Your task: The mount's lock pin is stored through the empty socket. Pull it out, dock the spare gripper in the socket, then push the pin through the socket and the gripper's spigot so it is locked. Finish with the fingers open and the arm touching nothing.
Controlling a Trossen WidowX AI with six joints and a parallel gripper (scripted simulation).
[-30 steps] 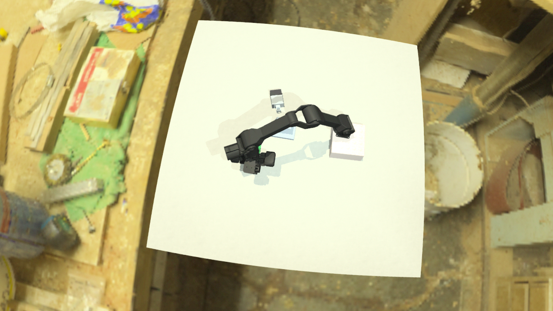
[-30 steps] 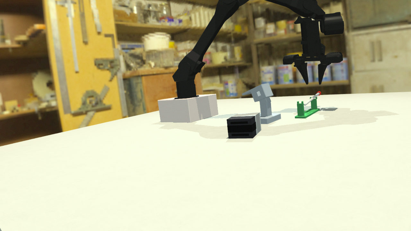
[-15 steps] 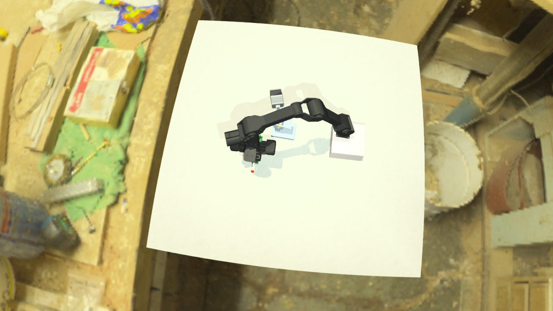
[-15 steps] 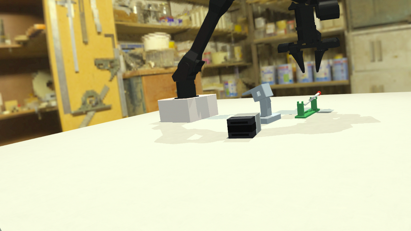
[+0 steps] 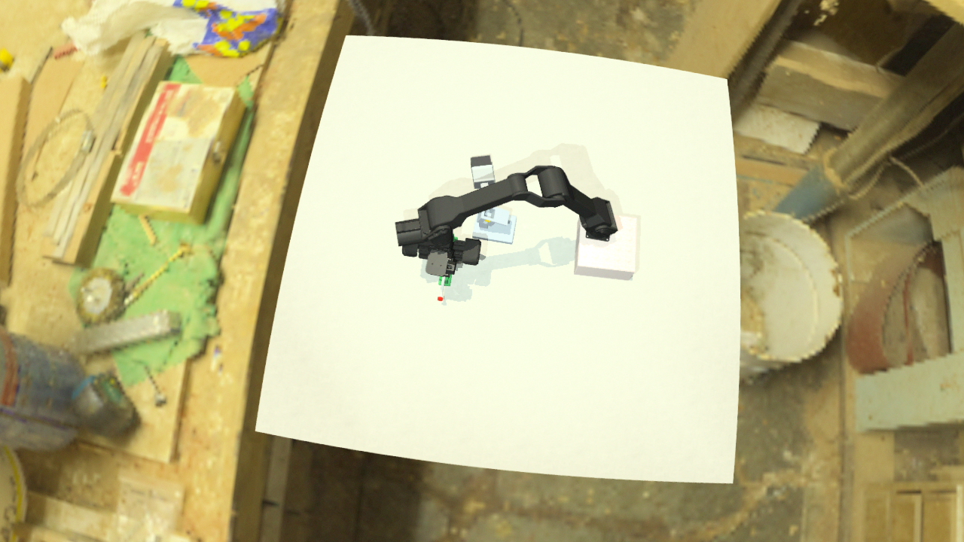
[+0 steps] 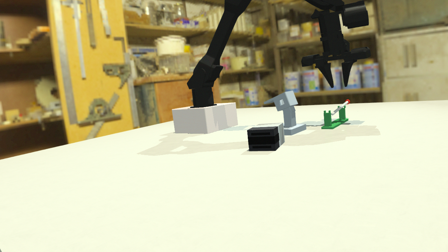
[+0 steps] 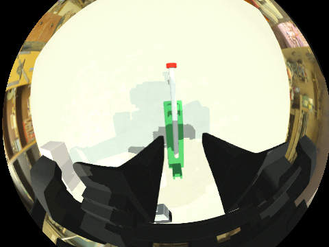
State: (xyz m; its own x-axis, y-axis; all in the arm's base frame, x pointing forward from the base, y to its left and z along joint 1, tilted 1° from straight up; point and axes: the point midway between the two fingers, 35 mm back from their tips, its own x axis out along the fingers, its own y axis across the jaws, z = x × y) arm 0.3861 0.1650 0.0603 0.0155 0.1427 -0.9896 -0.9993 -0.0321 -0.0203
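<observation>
Now: the green cradle 80 mm below my gripper tip and 40 mm to the right of it. From my gripper tip the other things lie so: spare gripper (300 mm to the right, 80 mm below, 50 mm behind); grey mount (150 mm to the right, 100 mm behind, 50 mm below).
</observation>
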